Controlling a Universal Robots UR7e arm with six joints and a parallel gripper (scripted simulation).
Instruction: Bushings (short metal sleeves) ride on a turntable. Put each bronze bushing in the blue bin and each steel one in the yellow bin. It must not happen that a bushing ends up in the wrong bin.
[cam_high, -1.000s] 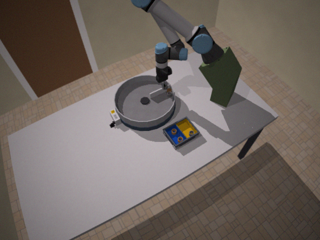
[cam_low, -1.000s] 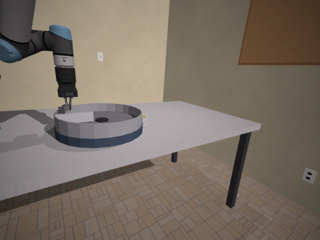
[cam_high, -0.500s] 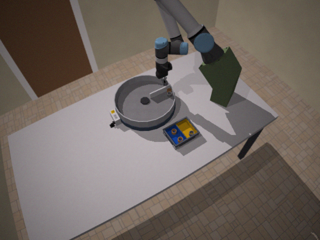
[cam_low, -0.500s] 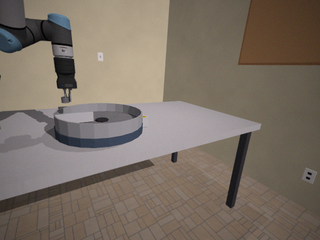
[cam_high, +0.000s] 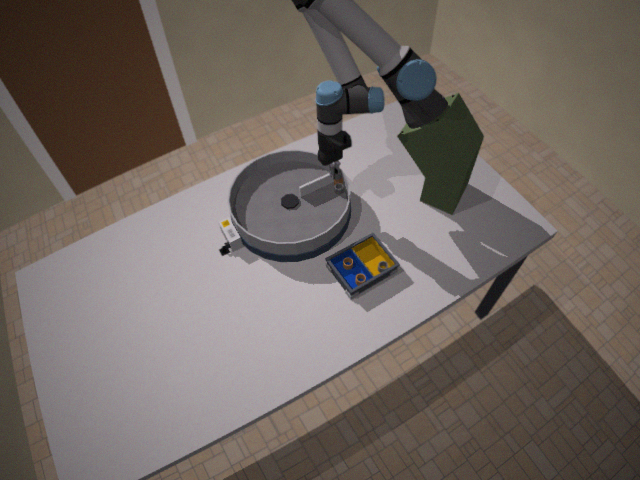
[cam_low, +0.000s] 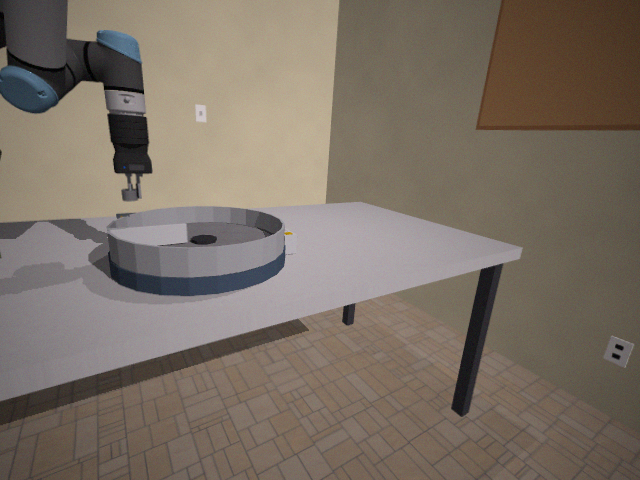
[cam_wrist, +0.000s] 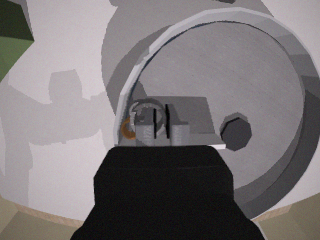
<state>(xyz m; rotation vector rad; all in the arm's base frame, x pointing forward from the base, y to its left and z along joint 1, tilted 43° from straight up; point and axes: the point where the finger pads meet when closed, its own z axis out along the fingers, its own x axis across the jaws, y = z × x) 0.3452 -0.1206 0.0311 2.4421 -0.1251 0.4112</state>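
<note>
Now: the blue bin 250 mm to the left of my hand, 150 mm below it and 110 mm ahead of it. The rest, counted from my hand: grey turntable 130 mm below, 130 mm ahead, 90 mm to the right.
</note>
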